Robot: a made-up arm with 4 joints.
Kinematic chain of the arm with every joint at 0, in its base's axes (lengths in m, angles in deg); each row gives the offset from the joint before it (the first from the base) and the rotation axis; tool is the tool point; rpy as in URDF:
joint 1: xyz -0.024 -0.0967 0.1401 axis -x
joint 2: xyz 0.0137 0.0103 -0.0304 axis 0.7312 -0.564 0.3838
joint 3: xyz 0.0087 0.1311 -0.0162 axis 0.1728 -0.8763 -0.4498
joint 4: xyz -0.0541 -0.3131 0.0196 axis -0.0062 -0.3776 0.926
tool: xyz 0.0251 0.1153 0.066 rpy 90 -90 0
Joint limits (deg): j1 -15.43..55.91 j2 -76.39..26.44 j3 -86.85..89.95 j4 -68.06..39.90
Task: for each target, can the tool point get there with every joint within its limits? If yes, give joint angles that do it. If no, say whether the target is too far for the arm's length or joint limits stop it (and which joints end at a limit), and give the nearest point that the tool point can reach.
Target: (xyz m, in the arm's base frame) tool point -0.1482 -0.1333 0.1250
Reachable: yes | joints 40.49 -24.00 63.12 -11.87
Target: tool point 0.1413 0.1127 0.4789
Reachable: no: joint limits stop it (at a limit: joint 1, joint 2, joint 4) | nearest point 0.0381 -0.0557 0.2797 | short by 0.281 m
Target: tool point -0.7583 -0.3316 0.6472
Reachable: no: too far | nearest point -0.1877 -0.1637 0.2208 | short by 0.732 m
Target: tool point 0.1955 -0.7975 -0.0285
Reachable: no: too far | nearest point 0.0833 -0.3518 0.0787 | short by 0.472 m
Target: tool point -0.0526 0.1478 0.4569
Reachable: no: joint limits stop it (at a limit: joint 1, joint 2, joint 4) | nearest point -0.0363 -0.0127 0.2569 | short by 0.257 m
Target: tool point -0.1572 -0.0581 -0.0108
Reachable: yes | joints -6.49 12.92 65.14 21.45
